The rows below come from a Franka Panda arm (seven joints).
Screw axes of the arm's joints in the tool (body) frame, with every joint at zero. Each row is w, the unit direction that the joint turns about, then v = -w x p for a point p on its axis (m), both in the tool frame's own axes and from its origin. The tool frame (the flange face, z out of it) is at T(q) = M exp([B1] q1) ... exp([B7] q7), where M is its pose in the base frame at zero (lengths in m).
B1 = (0, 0, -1, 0, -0.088, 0)
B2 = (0, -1, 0, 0.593, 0, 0.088)
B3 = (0, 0, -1, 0, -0.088, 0)
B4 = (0, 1, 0, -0.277, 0, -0.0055)
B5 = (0, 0, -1, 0, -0.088, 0)
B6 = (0, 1, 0, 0.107, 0, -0.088)
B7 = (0, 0, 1, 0, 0, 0)
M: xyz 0.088 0 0.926 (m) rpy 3.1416 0 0 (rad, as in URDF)
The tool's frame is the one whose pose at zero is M.
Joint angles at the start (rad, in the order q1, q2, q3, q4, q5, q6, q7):
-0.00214, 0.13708, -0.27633, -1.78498, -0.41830, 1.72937, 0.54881
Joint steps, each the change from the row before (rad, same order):
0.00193, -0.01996, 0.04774, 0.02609, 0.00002, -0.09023, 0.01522
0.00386, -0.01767, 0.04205, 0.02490, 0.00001, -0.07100, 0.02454
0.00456, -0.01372, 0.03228, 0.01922, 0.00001, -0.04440, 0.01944
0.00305, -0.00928, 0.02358, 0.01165, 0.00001, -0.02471, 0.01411
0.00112, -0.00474, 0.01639, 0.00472, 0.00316, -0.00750, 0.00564
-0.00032, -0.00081, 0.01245, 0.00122, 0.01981, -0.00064, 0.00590
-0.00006, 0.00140, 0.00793, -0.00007, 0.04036, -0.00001, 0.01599
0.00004, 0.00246, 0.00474, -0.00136, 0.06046, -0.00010, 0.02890
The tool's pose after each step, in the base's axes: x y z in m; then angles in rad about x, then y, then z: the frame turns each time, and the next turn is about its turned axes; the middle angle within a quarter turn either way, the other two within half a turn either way. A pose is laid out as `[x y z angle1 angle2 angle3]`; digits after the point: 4 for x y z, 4 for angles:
[0.5495 -0.1649 0.4869 2.7423 -0.3020 0.6540]
[0.5481 -0.1420 0.5036 2.7392 -0.3160 0.6528]
[0.5473 -0.1233 0.5172 2.7347 -0.3158 0.6507]
[0.5468 -0.1097 0.5261 2.7308 -0.3108 0.6481]
[0.5473 -0.1003 0.5301 2.7311 -0.3026 0.6416]
[0.5484 -0.0918 0.5301 2.7494 -0.2964 0.6412]
[0.5494 -0.0833 0.5276 2.7896 -0.2946 0.6580]
[0.5501 -0.0742 0.5234 2.8513 -0.2961 0.6945]

